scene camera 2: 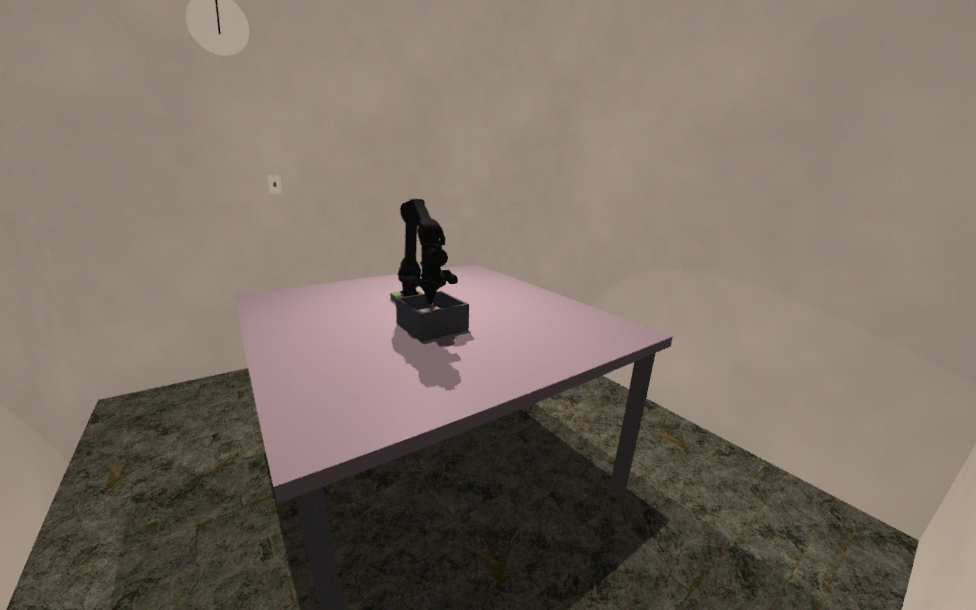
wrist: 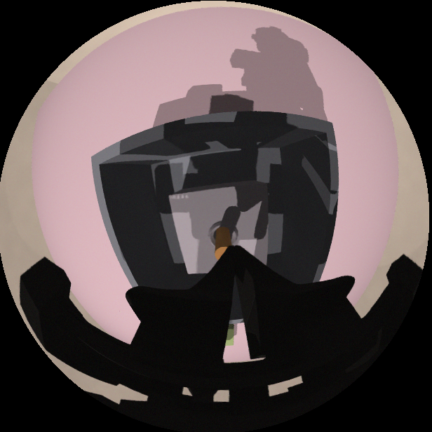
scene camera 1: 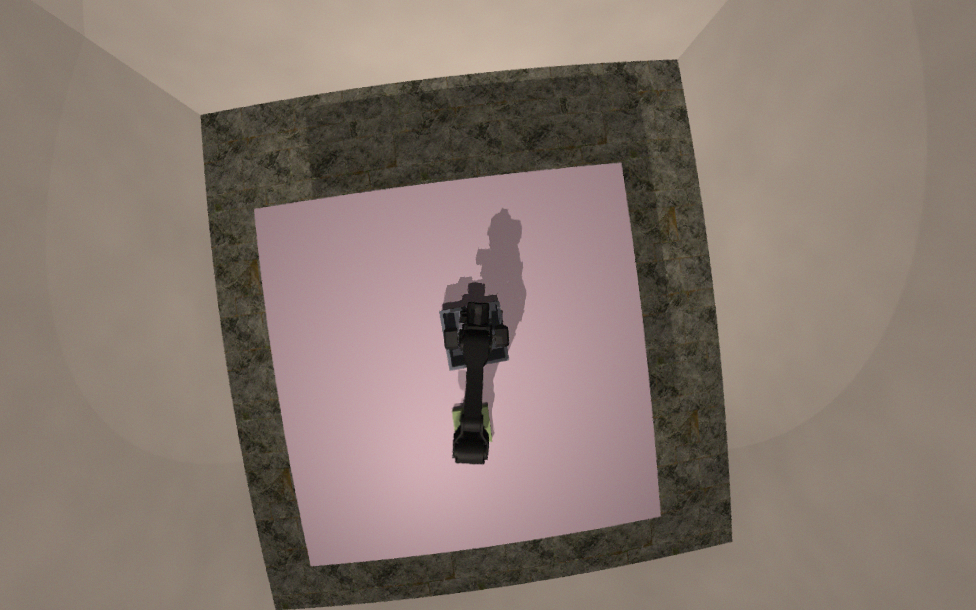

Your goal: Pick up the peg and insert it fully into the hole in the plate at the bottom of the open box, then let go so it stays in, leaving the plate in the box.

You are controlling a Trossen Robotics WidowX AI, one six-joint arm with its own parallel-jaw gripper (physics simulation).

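Frame: origin at the arm's base, x ahead, y left, z up, level; metres.
Seen in the pictures: gripper, fingertip midpoint: (scene camera 2: pixel 430 303); arm's base, origin of the base link: (scene camera 2: pixel 409 293).
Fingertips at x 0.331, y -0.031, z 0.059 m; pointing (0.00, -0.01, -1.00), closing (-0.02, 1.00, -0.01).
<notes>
Pixels of each thing's top centre, then the offset from my fingertips to it. Level surfaces: height alone.
- orange-brown peg, middle of its top: (scene camera 2: pixel 431 303) 0.005 m back, 0.007 m left, 0.002 m down
- dark blue-grey open box, middle of its top: (scene camera 1: pixel 474 335) (scene camera 2: pixel 431 301) 0.003 m back, 0.007 m left, 0.008 m up
- pink table, its level: 0.090 m down
The orange-brown peg (wrist: pixel 223 239) (scene camera 2: pixel 431 307) stands roughly upright in the wrist view, its lower end at the grey ring (wrist: pixel 212 234) around the hole in the pale plate (wrist: pixel 185 250). Part of it shows above the plate; how deep it sits is hidden. The plate lies on the floor of the dark blue-grey open box (wrist: pixel 120 215) (scene camera 2: pixel 442 322) (scene camera 1: pixel 498 354). My gripper (wrist: pixel 233 250) (scene camera 2: pixel 431 302) is shut with nothing between its fingers. Its tips are right at or just over the peg's top, overlapping its edge in the wrist view; contact cannot be told. In scene camera 1 the arm hides the peg.
The box walls surround the plate and the fingertips on all sides. The arm's base stands on a green pad (scene camera 1: pixel 458 415) (scene camera 2: pixel 395 295) behind the box. The pink table (scene camera 1: pixel 359 287) (scene camera 2: pixel 323 374) carries the box and arm, whose shadow falls beyond the box.
</notes>
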